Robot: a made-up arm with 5 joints.
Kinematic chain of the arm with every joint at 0, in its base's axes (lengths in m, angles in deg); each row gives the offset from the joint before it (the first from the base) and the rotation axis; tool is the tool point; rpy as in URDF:
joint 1: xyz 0 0 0.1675 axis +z
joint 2: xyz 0 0 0 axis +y
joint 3: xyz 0.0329 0 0.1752 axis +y
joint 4: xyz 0.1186 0 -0.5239 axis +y
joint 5: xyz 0.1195 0 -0.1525 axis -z
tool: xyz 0 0 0 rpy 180 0 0
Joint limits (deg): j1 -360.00..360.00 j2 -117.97..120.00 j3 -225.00..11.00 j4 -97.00..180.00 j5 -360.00..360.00
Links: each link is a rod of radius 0.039 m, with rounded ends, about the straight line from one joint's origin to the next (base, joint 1, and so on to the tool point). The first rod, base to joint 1, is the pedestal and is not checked.
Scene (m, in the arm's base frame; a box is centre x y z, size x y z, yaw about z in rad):
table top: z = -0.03
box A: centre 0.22 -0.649 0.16 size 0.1 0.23 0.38 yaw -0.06
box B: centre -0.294 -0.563 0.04 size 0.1 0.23 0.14 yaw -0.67
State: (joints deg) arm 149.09 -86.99 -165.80 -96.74 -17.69
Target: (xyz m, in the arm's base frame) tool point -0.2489 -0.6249 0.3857
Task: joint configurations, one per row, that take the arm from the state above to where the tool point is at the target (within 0.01 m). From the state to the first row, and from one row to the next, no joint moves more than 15 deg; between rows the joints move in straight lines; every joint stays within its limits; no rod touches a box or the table.
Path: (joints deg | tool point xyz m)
1: 145.95 -85.31 -150.97 -86.24 -13.71 | 0.5564 -0.3760 0.2131
2: 142.81 -83.62 -136.14 -75.74 -9.73 | 0.5440 -0.4128 0.3730
3: 139.67 -81.94 -121.32 -65.25 -5.75 | 0.4881 -0.4144 0.5436
4: 136.53 -80.25 -106.49 -54.75 -1.77 | 0.3900 -0.3697 0.7037
5: 133.40 -78.57 -91.66 -44.25 2.21 | 0.2597 -0.2747 0.8290
6: 120.37 -77.16 -103.44 -50.64 -1.77 | 0.2433 -0.4153 0.7634
7: 107.35 -75.76 -115.23 -57.03 -5.75 | 0.1682 -0.5385 0.6804
8: 94.33 -74.35 -127.01 -63.42 -9.73 | 0.0471 -0.6221 0.5860
9: 81.31 -72.94 -138.80 -69.81 -13.71 | -0.0997 -0.6522 0.4859
10: 68.28 -71.54 -150.58 -76.21 -17.69 | -0.2489 -0.6249 0.3857

